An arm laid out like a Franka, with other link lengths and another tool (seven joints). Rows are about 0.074 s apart.
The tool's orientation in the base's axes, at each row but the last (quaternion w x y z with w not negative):
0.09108 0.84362 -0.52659 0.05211
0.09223 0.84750 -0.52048 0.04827
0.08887 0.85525 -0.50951 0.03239
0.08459 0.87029 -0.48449 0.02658
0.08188 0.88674 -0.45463 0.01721
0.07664 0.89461 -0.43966 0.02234
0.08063 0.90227 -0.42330 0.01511
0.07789 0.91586 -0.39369 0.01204
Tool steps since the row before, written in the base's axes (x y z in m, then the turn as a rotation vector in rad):
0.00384 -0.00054 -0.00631 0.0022 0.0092 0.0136
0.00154 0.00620 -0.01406 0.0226 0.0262 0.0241
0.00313 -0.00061 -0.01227 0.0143 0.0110 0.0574
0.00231 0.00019 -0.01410 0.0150 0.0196 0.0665
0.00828 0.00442 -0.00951 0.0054 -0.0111 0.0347
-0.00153 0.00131 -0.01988 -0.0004 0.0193 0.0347
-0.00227 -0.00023 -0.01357 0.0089 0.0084 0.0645
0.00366 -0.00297 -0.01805 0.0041 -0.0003 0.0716
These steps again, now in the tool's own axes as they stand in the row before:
0.00100 -0.00384 0.00625 -0.0046 -0.0046 -0.0152
-0.00722 -0.00560 0.01245 -0.0083 -0.0291 -0.0293
0.00024 -0.00392 0.01205 0.0057 -0.0108 -0.0589
-0.00075 -0.00377 0.01376 0.0000 -0.0148 -0.0694
0.00030 -0.01047 0.00830 0.0157 0.0065 -0.0327
-0.00410 -0.00191 0.01946 -0.0116 -0.0072 -0.0373
-0.00258 0.00008 0.01352 0.0055 -0.0035 -0.0653
0.00316 -0.00304 0.01813 0.0090 0.0068 -0.0708

